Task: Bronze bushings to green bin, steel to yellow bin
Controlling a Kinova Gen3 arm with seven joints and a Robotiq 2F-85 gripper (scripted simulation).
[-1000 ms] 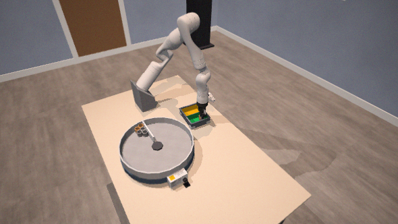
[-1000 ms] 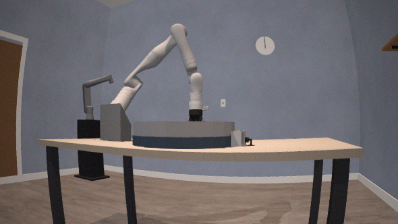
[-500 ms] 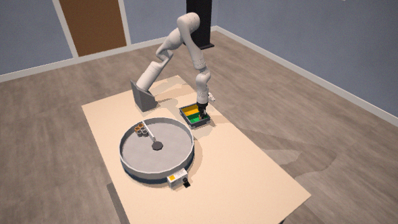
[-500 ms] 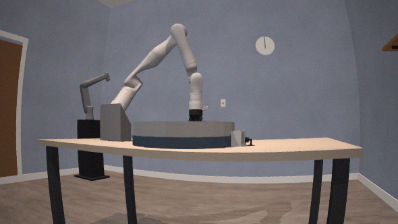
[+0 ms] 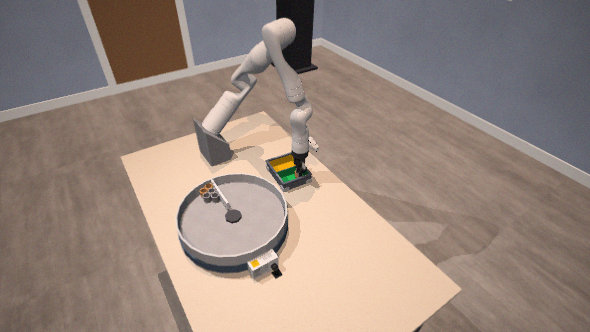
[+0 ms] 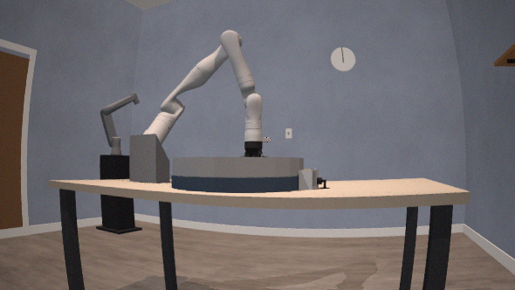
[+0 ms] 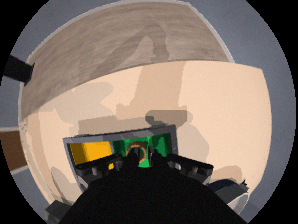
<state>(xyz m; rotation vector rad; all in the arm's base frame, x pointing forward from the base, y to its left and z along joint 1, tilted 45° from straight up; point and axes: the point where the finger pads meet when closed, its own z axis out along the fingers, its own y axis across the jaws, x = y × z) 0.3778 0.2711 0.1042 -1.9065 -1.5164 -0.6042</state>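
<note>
The bin lies 5 cm behind my hand, 3 cm to the right of it and 1 cm below it. Round my hand: grey turntable (37 cm to the right, 10 cm ahead, 2 cm above).
</note>
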